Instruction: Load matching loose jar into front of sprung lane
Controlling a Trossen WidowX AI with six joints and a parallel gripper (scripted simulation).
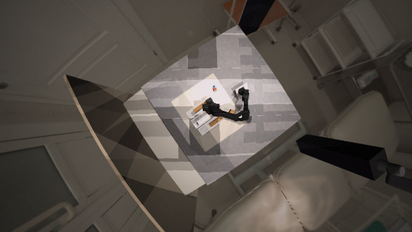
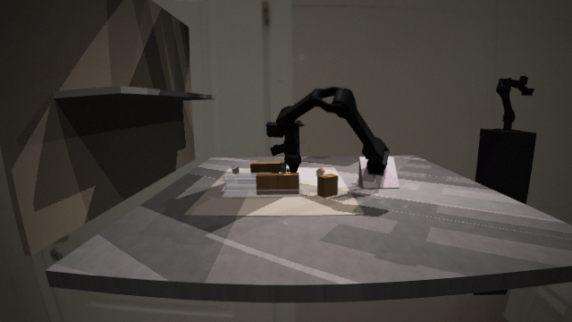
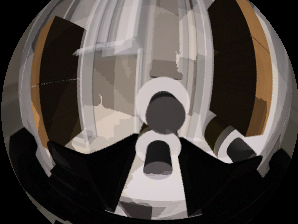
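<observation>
Now: the jar 1 cm ahead of my gripper tip, 8 cm to the right of it and 2 cm above it. Also, from my gripper tip: clear lane rack 14 cm ahead, 4 cm to the left, 1 cm below; then brown block 14 cm behind, 13 cm to the left.
</observation>
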